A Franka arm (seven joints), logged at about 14 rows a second.
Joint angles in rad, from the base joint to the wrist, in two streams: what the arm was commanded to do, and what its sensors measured. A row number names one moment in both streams.
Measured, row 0: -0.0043, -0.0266, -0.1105, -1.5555, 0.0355, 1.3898, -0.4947
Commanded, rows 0 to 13: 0.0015, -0.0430, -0.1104, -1.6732, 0.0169, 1.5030, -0.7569; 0.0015, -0.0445, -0.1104, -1.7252, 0.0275, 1.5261, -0.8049; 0.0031, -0.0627, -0.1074, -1.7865, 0.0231, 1.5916, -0.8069; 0.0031, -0.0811, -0.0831, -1.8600, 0.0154, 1.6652, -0.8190; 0.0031, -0.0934, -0.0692, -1.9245, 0.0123, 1.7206, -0.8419; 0.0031, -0.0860, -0.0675, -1.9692, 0.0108, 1.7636, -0.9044; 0.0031, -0.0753, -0.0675, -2.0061, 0.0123, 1.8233, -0.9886; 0.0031, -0.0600, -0.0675, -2.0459, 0.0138, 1.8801, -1.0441; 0.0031, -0.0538, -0.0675, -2.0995, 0.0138, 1.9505, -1.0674; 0.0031, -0.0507, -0.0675, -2.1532, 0.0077, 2.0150, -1.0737; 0.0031, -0.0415, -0.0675, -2.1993, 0.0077, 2.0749, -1.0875; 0.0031, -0.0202, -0.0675, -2.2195, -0.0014, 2.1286, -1.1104; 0.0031, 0.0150, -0.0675, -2.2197, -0.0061, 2.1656, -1.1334; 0.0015, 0.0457, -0.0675, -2.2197, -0.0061, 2.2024, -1.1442
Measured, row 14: 0.0046, 0.0079, -0.0670, -2.2031, -0.0029, 2.1254, -1.0896
